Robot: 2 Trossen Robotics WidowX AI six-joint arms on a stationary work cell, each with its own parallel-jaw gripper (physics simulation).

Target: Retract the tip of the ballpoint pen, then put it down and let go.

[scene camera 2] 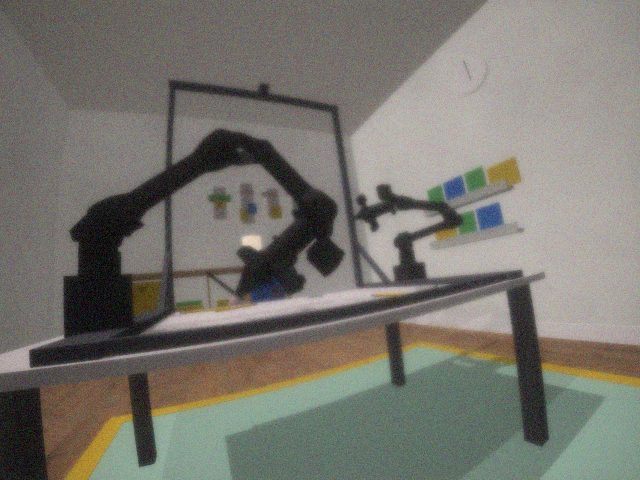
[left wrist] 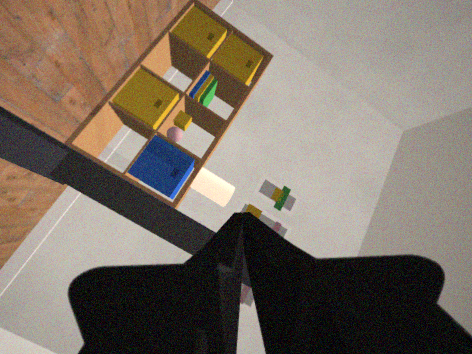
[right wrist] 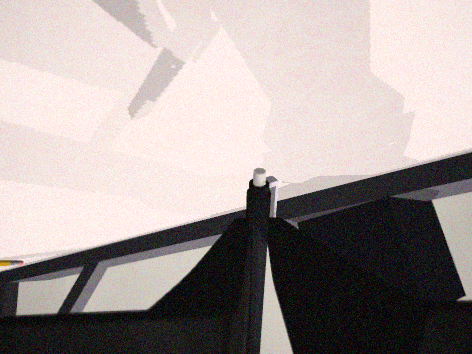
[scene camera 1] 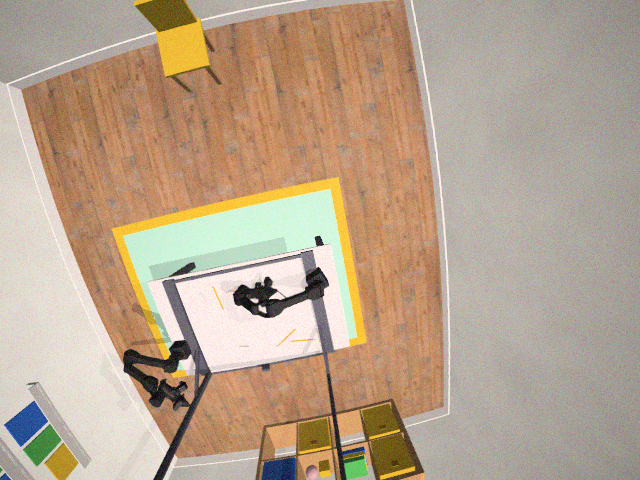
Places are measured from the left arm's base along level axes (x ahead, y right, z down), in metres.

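Where they show: left gripper, between the fingertips: (scene camera 2: 353,218) (left wrist: 241,220) (scene camera 1: 189,406); right gripper, between the fingertips: (scene camera 2: 237,295) (right wrist: 257,229) (scene camera 1: 277,290); left arm's base, origin of its link: (scene camera 1: 178,354); right arm's base, origin of its link: (scene camera 1: 317,283).
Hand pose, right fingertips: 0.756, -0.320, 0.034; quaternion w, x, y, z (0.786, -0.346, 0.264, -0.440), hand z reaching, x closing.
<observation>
Each offset is from my right fingertips to the centre of the thing, as dx, dy, dz. "*": to the spot under its first point. Level surfaces: height alone.
A black ballpoint pen @(* -0.012, -0.007, +0.006) (right wrist: 257,202) is held in the right wrist view with its pale push button pointing up and out, past the fingertips. A light clip shows beside the barrel. The writing tip is hidden, so I cannot tell its state. My right gripper (right wrist: 257,229) (scene camera 1: 271,291) (scene camera 2: 245,290) is shut on the pen, low over the white table @(dz +0.053) (scene camera 1: 248,330). My left gripper (left wrist: 241,220) (scene camera 1: 176,396) (scene camera 2: 361,214) is shut and empty, away from the table, at the lower left of scene camera 1.
One yellow pencil @(-0.399, -0.001, +0.050) (scene camera 1: 217,298) lies at the table's left part. Two more, a slanted pencil @(-0.029, +0.376, +0.050) (scene camera 1: 286,337) and a flatter pencil @(+0.072, +0.417, +0.050) (scene camera 1: 301,340), lie at the lower right. A dark frame rail (scene camera 1: 180,322) runs along the table's left side. A cube shelf (left wrist: 180,194) stands beyond the table.
</observation>
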